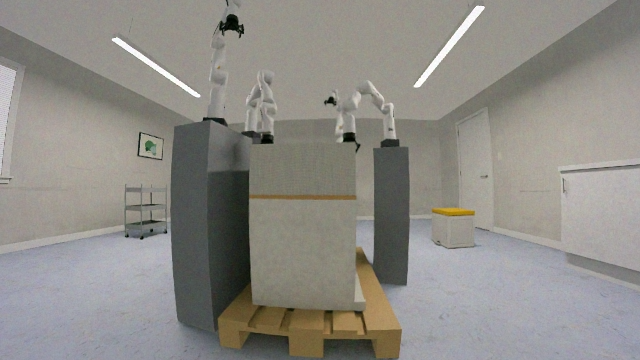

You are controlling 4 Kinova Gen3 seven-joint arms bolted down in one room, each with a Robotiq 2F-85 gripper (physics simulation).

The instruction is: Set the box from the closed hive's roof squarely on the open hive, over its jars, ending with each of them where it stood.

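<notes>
A tall hive [302, 255] stands on a pallet: pale body, thin tan strip [302, 197], grey upper box [302, 170] squarely above it. I cannot tell whether it is the open or the closed hive. The other hive and the jars do not show. The front-left arm's gripper [232, 33] hangs high, fingers spread, empty. The back-left arm's gripper [267, 139] and the right arm's gripper [351, 141] point down behind the upper box's top edge; their fingertips are mostly hidden, their grasp unclear. The far arm's gripper [330, 102] is raised and too small to judge.
The wooden pallet [306, 331] carries the hive. Grey pedestals [190, 225] [391, 215] stand at left and right. A wheeled cart [145, 206] stands at the back left. A white box with a yellow lid [453, 212] stands near the door [475, 170]. A white cabinet [605, 215] is at right.
</notes>
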